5 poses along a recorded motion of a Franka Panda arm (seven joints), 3.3 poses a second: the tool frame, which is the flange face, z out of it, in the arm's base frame.
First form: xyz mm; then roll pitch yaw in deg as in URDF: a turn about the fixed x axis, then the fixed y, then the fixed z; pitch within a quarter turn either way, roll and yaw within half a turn.
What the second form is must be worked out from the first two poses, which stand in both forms.
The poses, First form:
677, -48, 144, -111.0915, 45.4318, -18.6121
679, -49, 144, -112.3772, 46.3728, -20.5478
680, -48, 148, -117.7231, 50.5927, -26.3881
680, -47, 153, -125.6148, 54.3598, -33.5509
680, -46, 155, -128.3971, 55.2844, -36.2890
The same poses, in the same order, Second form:
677, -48, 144, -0.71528, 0.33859, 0.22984, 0.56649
679, -49, 144, -0.71244, 0.35180, 0.23066, 0.56166
680, -48, 148, -0.70298, 0.39176, 0.24937, 0.53866
680, -47, 153, -0.69734, 0.42823, 0.27168, 0.50649
680, -46, 155, -0.69500, 0.44026, 0.27685, 0.49648

